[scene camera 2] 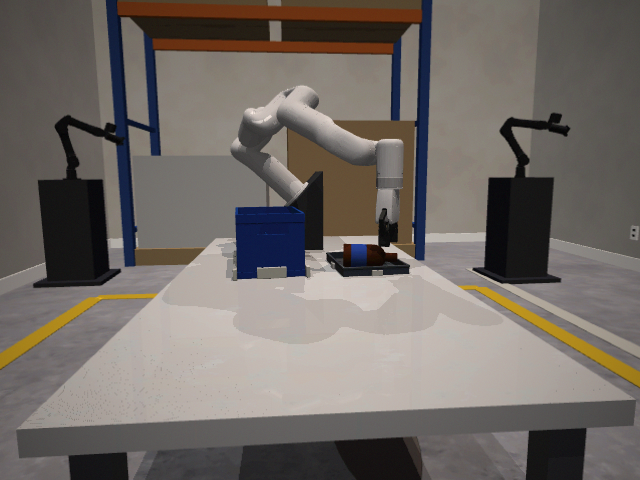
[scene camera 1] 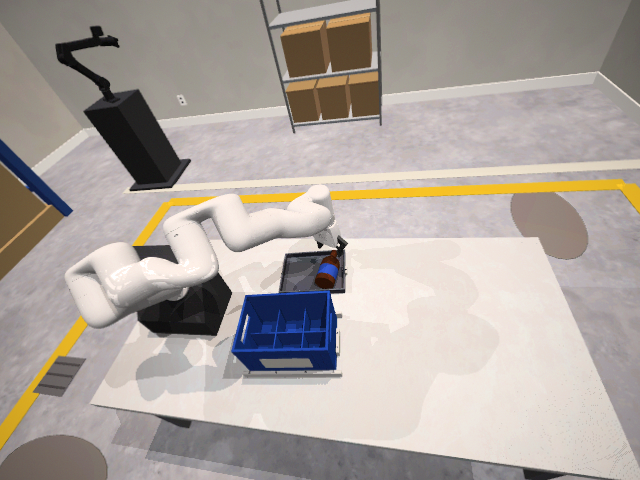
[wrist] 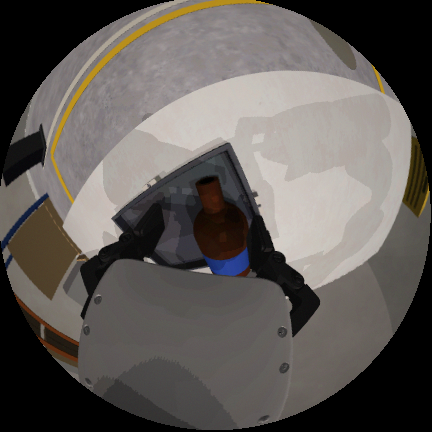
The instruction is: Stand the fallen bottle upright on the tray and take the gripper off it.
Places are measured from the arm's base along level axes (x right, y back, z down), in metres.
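Pixels of known places: gripper, fingertip midpoint: (scene camera 2: 388,244) (scene camera 1: 330,250) (wrist: 205,221); arm's base, origin of the base link: (scene camera 2: 297,195).
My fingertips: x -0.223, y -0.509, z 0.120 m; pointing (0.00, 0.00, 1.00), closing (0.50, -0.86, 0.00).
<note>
Ahead of a thing's pixels: the offset from my fingertips to its middle. Level surfaces: height alone.
The brown bottle @[dx +0.052, dy +0.006, dz +0.037 m] (scene camera 1: 328,269) (scene camera 2: 361,255) (wrist: 220,230) with a blue label lies on its side in the shallow dark grey tray @[dx +0.052, dy +0.075, dz +0.066 m] (scene camera 1: 299,268) (scene camera 2: 356,271) (wrist: 172,245). Its neck points toward the tray's far side in scene camera 1 and to the right in scene camera 2. My gripper (scene camera 1: 332,246) (scene camera 2: 388,242) (wrist: 205,221) is open, fingers pointing down, low above the neck end of the bottle. In the wrist view the bottle shows between the fingers, much nearer the right finger, which overlaps its edge. Whether that finger touches it cannot be told.
A blue crate @[dx +0.344, dy +0.101, dz -0.009 m] (scene camera 1: 323,359) (scene camera 2: 269,248) with compartments stands beside the tray, at its near side in scene camera 1, and is taller than it. Both are on the white table @[dz +0.079 m] (scene camera 1: 439,361) (scene camera 2: 310,361). The arm's black base stands left of the tray in scene camera 1.
</note>
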